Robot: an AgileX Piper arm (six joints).
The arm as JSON. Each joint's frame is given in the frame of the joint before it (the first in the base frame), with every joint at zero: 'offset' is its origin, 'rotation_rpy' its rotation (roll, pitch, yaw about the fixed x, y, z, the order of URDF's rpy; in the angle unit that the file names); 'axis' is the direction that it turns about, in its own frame. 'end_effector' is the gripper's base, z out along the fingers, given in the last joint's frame.
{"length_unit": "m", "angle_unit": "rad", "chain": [
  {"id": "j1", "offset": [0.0, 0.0, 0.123], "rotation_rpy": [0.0, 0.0, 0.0], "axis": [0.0, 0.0, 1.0]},
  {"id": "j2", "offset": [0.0, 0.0, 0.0], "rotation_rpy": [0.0, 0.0, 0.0], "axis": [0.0, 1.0, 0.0]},
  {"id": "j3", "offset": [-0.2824, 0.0, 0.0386], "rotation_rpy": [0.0, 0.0, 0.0], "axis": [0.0, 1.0, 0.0]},
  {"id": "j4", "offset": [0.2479, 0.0, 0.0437], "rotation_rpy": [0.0, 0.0, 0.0], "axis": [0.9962, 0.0, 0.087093]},
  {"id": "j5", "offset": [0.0, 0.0, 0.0], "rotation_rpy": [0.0, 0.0, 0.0], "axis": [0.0, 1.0, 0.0]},
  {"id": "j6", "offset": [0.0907, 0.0, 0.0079], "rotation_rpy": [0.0, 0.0, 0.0], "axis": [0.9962, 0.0, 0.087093]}
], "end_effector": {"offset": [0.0, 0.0, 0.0], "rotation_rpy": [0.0, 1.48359, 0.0]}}
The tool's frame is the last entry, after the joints.
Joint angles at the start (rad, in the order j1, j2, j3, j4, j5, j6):
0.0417 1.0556 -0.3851 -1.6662 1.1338 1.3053
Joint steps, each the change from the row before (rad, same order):
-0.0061 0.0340 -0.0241 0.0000 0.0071 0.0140
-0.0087 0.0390 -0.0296 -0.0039 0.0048 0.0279
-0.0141 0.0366 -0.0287 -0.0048 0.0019 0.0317
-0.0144 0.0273 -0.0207 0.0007 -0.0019 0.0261
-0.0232 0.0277 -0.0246 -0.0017 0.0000 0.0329
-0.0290 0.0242 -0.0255 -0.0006 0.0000 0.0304
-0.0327 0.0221 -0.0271 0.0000 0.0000 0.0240
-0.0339 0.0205 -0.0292 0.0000 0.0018 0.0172
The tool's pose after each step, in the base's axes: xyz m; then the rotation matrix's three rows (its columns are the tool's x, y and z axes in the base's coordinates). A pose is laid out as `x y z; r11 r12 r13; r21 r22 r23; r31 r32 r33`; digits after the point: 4 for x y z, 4 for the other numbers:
0.1624 -0.0767 0.2546; -0.7136 0.5562 0.4259; -0.2210 0.3982 -0.8903; -0.6648 -0.7294 -0.1612
0.1708 -0.0780 0.2562; -0.7059 0.5738 0.4152; -0.2067 0.3938 -0.8957; -0.6774 -0.7181 -0.1593
0.1787 -0.0803 0.2576; -0.6952 0.5957 0.4024; -0.1888 0.3888 -0.9018; -0.6936 -0.7029 -0.1578
0.1842 -0.0828 0.2577; -0.6865 0.6141 0.3893; -0.1684 0.3866 -0.9068; -0.7074 -0.6881 -0.1620
0.1896 -0.0872 0.2589; -0.6715 0.6428 0.3686; -0.1417 0.3768 -0.9154; -0.7273 -0.6669 -0.1619
0.1939 -0.0931 0.2606; -0.6542 0.6744 0.3424; -0.1119 0.3614 -0.9257; -0.7480 -0.6439 -0.1610
0.1976 -0.0999 0.2630; -0.6370 0.7046 0.3127; -0.0826 0.3410 -0.9364; -0.7664 -0.6224 -0.1590
0.2010 -0.1075 0.2662; -0.6204 0.7323 0.2808; -0.0562 0.3156 -0.9472; -0.7823 -0.6034 -0.1546

